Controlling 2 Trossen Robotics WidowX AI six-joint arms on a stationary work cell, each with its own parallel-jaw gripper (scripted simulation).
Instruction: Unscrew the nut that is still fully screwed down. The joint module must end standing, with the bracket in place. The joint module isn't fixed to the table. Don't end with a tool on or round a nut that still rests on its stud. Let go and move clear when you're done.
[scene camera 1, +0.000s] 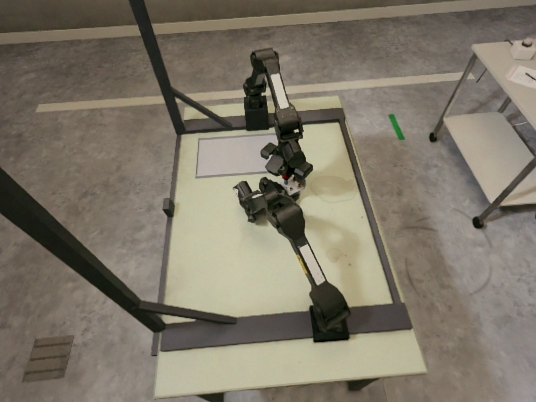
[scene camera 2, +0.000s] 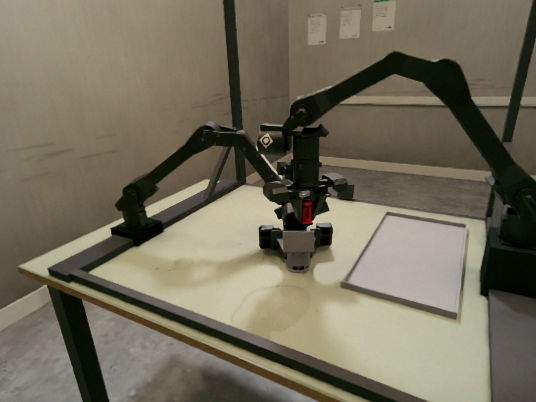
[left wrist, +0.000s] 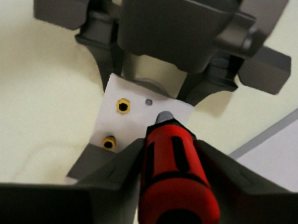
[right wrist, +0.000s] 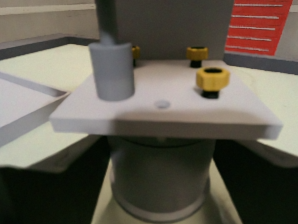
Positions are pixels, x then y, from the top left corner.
Scene:
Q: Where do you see my left gripper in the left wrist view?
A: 169, 145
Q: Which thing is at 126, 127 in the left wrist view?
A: A pale bracket.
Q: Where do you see my left gripper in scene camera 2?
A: At 305, 221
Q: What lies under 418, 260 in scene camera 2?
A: A shallow grey tray.

